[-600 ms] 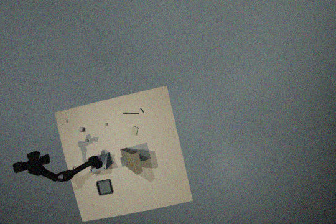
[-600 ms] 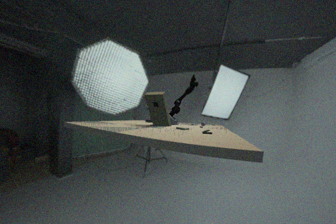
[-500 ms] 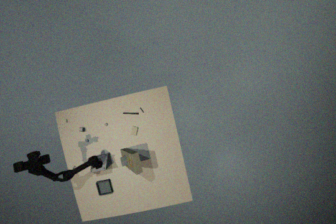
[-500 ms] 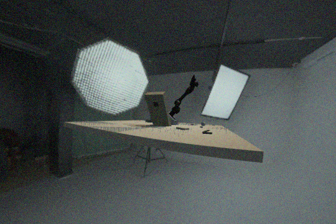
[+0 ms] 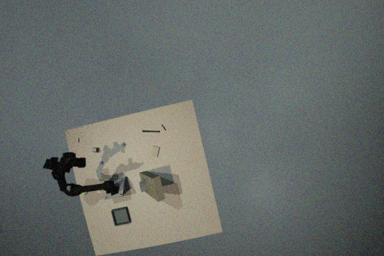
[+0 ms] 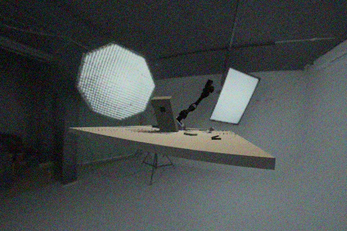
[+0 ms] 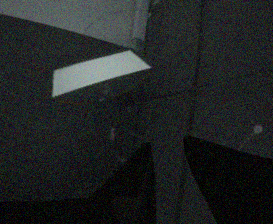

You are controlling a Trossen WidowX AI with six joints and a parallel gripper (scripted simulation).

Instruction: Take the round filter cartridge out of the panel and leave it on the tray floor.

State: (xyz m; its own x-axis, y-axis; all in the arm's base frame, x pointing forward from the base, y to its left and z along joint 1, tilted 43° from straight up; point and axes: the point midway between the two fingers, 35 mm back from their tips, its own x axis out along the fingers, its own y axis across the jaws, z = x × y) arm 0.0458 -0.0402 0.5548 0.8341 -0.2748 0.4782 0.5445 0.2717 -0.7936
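The round pale filter cartridge is 400 mm to the right of my gripper tip, 340 mm below it and 250 mm ahead of it. The rest, counted from my gripper tip: pale block: 550 mm below, 310 mm ahead, 150 mm to the right; then small grey piece: 540 mm below, 220 mm behind, 60 mm to the left; then service panel: 410 mm below, 400 mm to the right, 210 mm ahead.
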